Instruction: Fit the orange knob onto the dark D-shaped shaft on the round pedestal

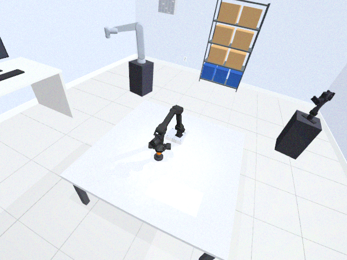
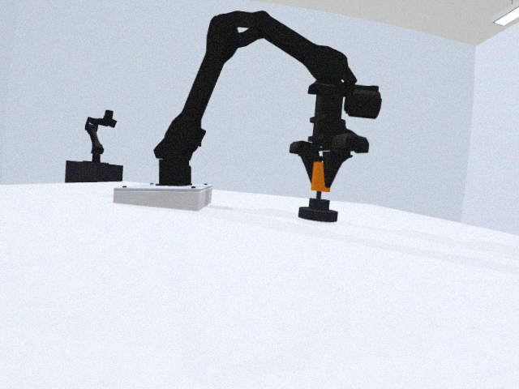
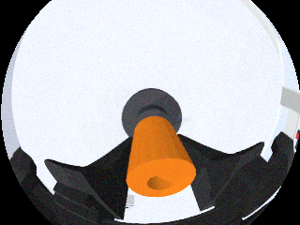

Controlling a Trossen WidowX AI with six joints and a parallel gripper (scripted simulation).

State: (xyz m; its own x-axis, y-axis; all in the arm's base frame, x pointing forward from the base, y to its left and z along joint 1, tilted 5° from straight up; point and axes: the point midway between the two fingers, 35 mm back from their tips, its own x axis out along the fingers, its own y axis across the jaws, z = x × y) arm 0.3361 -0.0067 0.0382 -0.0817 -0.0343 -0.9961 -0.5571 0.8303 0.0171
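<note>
The round dark pedestal lies 4 cm below my gripper tip. From my gripper tip the other things lie so: orange knob 2 cm above.
</note>
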